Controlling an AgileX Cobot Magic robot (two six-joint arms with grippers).
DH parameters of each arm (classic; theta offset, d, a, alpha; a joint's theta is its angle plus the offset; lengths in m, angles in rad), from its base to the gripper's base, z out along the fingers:
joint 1: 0 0.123 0 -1.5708
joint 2: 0.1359 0 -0.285 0
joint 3: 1.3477 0 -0.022 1.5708
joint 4: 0 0.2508 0 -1.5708
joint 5: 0 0 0.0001 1.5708
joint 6: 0 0.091 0 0
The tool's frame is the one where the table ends.
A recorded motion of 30 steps. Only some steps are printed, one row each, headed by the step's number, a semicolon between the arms.
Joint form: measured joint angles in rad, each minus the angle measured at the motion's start. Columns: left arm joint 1, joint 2, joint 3, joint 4, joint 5, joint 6; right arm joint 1, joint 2, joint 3, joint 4, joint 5, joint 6.
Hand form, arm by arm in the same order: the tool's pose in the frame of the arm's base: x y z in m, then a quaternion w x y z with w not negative. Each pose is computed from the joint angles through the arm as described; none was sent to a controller.
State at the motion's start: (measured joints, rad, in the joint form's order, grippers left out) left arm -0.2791 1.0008 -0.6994 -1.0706 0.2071 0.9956; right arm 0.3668 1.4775 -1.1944 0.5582 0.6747 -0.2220
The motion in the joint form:
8: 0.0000 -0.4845 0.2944 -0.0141 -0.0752 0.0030; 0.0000 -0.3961 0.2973 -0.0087 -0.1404 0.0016
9: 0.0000 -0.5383 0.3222 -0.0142 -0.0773 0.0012; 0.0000 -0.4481 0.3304 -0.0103 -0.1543 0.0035
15: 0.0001 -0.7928 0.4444 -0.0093 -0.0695 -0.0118; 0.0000 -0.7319 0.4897 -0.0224 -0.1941 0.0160
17: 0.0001 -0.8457 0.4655 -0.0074 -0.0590 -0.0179; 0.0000 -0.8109 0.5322 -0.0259 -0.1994 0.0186
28: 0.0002 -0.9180 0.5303 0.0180 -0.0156 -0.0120; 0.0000 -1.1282 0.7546 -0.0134 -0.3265 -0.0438
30: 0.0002 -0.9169 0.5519 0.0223 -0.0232 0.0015; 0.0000 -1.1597 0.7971 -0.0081 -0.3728 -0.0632
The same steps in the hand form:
8: 0.1074 -0.0419 0.3041 0.65619 0.11138 0.72818 -0.16357; 0.2033 0.1041 0.3410 0.41773 -0.10894 0.86369 0.26012
9: 0.0985 -0.0392 0.3006 0.66599 0.10970 0.71920 -0.16484; 0.1922 0.0991 0.3425 0.43159 -0.10702 0.85674 0.26128
15: 0.0617 -0.0292 0.2806 0.70958 0.10764 0.67394 -0.17528; 0.1328 0.0741 0.3440 0.49885 -0.10301 0.81696 0.27040
17: 0.0549 -0.0281 0.2765 0.71741 0.10943 0.66388 -0.18059; 0.1172 0.0677 0.3415 0.51553 -0.10319 0.80564 0.27299
28: 0.0482 -0.0295 0.2567 0.71146 0.13411 0.66611 -0.17926; 0.0686 0.0437 0.3108 0.60801 -0.10151 0.74177 0.26418
30: 0.0500 -0.0294 0.2497 0.70691 0.13764 0.67255 -0.17033; 0.0668 0.0409 0.3028 0.62304 -0.09744 0.73231 0.25701

